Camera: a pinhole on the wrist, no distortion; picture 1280 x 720 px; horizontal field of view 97.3 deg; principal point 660.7 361.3 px. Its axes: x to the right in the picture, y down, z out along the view. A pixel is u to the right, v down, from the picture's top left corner.
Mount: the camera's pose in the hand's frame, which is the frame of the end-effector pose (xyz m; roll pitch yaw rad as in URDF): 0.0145 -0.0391 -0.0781 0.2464 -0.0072 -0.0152
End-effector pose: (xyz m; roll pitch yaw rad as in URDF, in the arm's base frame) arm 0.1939 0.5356 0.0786 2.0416 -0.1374 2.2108
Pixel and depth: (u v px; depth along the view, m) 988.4 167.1 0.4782
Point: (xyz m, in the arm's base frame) 0.1209 0.9093 -0.3207
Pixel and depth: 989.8 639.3 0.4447
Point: 0.3365 1.0005 -0.0135
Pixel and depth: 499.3 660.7 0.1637
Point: 0.2849 0.5695 0.0338
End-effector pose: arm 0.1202 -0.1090 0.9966 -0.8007 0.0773 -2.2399
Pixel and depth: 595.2 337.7 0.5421
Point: 0.2763 -0.2069 1.4450
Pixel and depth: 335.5 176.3 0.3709
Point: 0.2378 0.0243 1.3611
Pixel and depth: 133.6 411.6 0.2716
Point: 0.3251 0.0184 1.2025
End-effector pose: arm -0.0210 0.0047 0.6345 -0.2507 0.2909 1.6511
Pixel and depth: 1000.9 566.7 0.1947
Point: -0.0471 0.1657 0.7212
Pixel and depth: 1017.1 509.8 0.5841
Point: -0.1564 0.5089 1.0251
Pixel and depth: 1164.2 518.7 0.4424
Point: -0.1240 0.4968 0.8820
